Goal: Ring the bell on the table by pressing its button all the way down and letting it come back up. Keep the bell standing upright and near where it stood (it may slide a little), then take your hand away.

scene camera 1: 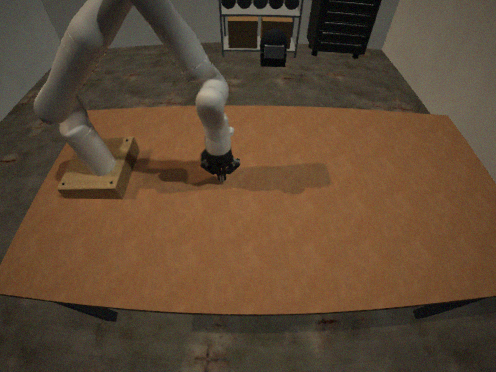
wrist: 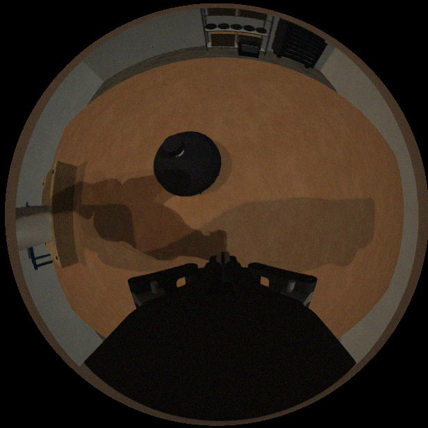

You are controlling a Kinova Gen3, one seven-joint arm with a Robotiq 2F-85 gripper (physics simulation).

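Where they show: gripper, fingertip midpoint: (scene camera 1: 222, 180); arm's base, origin of the base link: (scene camera 1: 103, 165).
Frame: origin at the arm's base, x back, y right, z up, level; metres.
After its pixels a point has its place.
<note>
The black round bell (wrist: 187, 163) stands on the table (scene camera 1: 350, 240) @(y 0.073, x -0.858, z -0.068 m) (wrist: 300, 125), above and left of the fingertips in the wrist view. Its small round button (wrist: 173, 146) shows at the dome's upper left and has a bright glint beside it. The bell looks upright. In the scene view the bell does not show; the arm and gripper cover that area. My gripper (scene camera 1: 221, 179) @(y -0.061, x -0.419, z -0.051 m) (wrist: 222, 259) is shut and empty, pointing down low over the table. Its fingertips are apart from the bell, on its front side. Whether they touch the table I cannot tell.
The arm's wooden base block (scene camera 1: 90, 185) @(y 0.087, x 0.004, z -0.005 m) (wrist: 65, 215) stands at the table's left. Arm shadows cross the table around the gripper. A shelf rack (scene camera 1: 222, 30) and a black drawer cabinet (scene camera 1: 345, 27) stand on the floor behind the table.
</note>
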